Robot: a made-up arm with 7 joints.
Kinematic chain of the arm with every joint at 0, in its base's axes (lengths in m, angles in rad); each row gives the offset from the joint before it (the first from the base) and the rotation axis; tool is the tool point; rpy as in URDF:
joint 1: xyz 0 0 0.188 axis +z
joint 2: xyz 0 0 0 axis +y
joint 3: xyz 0 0 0.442 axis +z
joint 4: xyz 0.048 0 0 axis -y
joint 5: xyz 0.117 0 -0.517 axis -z
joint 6: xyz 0 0 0 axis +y
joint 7: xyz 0.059 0 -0.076 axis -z
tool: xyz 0 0 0 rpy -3.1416 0 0
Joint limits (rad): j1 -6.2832..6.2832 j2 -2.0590..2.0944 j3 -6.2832..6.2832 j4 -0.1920..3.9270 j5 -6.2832..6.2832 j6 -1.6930..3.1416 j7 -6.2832..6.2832
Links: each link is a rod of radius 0.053 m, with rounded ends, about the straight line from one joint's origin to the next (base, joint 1, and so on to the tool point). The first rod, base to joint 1, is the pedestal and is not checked.
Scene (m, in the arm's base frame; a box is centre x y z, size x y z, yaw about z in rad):
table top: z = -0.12
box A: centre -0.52 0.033 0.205 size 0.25 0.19 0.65 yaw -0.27
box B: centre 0.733 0.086 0 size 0.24 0.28 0.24 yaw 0.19
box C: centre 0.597 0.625 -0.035 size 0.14 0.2 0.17 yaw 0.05
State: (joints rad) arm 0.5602 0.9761 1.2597 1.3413 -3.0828 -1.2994 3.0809
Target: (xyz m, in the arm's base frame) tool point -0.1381 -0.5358 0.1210
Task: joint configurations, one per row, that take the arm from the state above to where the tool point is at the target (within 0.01 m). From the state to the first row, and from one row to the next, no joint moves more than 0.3 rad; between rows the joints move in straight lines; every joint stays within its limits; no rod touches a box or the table.
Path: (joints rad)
1: 0.6808 0.8695 1.5089 1.4581 -2.9776 -1.3324 3.0154
2: 0.8015 0.7628 1.7580 1.5750 -2.8724 -1.3653 2.9498
3: 0.9221 0.6562 2.0072 1.6918 -2.7672 -1.3983 2.8843
4: 1.0428 0.5495 2.2564 1.8087 -2.6620 -1.4313 2.8187
5: 1.1634 0.4429 2.5056 1.9255 -2.5568 -1.4643 2.7532
6: 1.3000 0.1858 2.5434 1.7148 -2.6252 -1.3508 2.8351
7: 1.4365 -0.0713 2.5812 1.5040 -2.6936 -1.2374 2.9171
8: 1.5731 -0.3284 2.6190 1.2933 -2.7620 -1.1239 2.9990
9: 1.7097 -0.5855 2.6568 1.0826 -2.8304 -1.0105 3.0809

